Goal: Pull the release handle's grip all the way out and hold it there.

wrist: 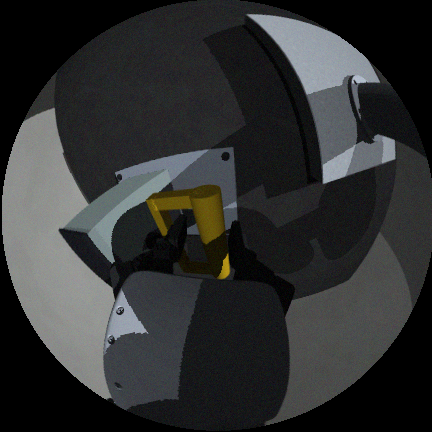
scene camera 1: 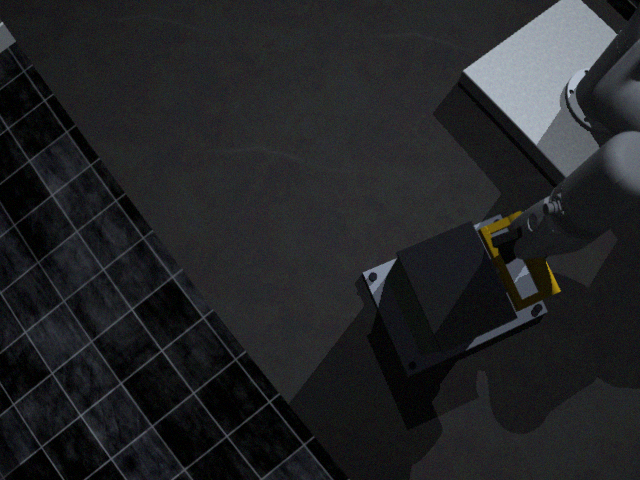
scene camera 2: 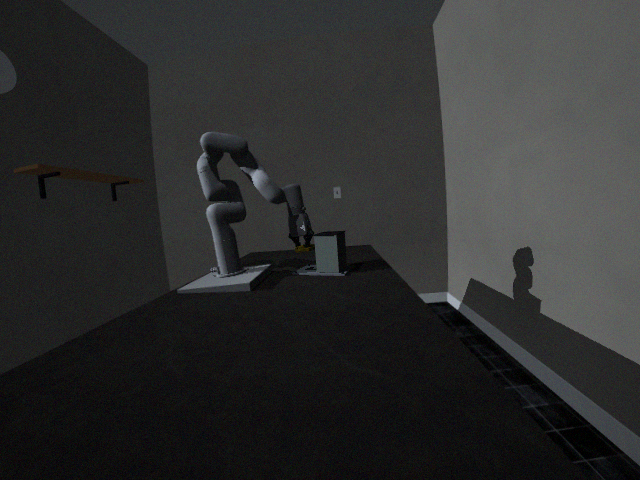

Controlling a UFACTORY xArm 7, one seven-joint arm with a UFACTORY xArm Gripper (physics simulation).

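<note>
The yellow release handle [scene camera 1: 509, 281] [scene camera 2: 305, 249] is a rectangular frame with a thick round grip bar [wrist: 207, 215] on the side away from the housing. It sticks out from a pale green box housing [scene camera 1: 439, 279] [scene camera 2: 327, 253] [wrist: 100, 210]. My gripper [scene camera 1: 506, 248] [scene camera 2: 302, 242] [wrist: 208, 227] is open and points down at the handle. In the wrist view one black finger is on the housing side of the grip bar, over the frame's opening, and the other is on its outer side. Gaps show between bar and fingers. Finger depth is hard to tell.
The housing stands on a grey base plate [scene camera 1: 383, 269] [wrist: 200, 162] with dark bolts at its corners. The arm's white base slab [scene camera 1: 527, 77] [scene camera 2: 222, 283] [wrist: 320, 65] is near the handle side. A wooden shelf [scene camera 2: 77, 173] hangs on the left wall.
</note>
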